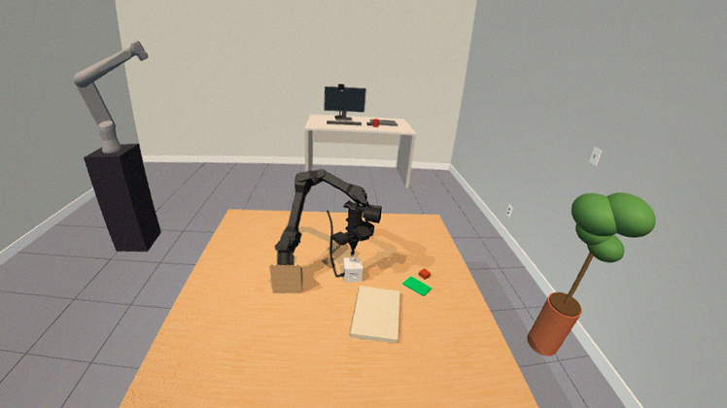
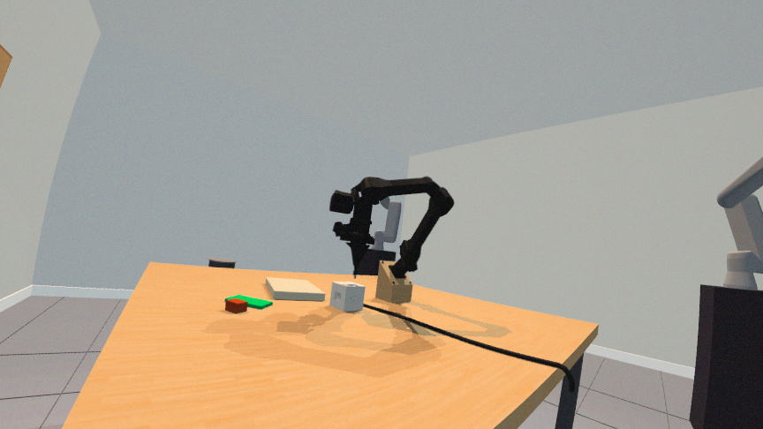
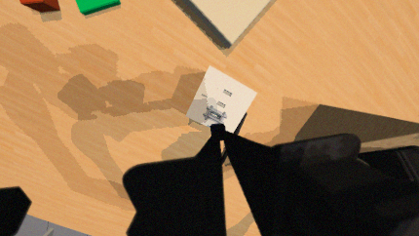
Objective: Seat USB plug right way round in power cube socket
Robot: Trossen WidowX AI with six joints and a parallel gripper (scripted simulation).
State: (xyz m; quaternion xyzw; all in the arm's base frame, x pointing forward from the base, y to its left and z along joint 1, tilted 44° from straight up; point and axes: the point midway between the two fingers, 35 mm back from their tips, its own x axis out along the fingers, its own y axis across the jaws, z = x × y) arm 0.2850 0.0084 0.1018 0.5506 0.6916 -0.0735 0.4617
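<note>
The dark USB plug lies 20 mm below my gripper tip. Round my gripper tip: beige flat box 70 mm ahead, 260 mm to the right, 120 mm below; small red block 330 mm ahead, 50 mm to the right, 120 mm below; green flat block 280 mm ahead, 110 mm to the right, 130 mm below.
</note>
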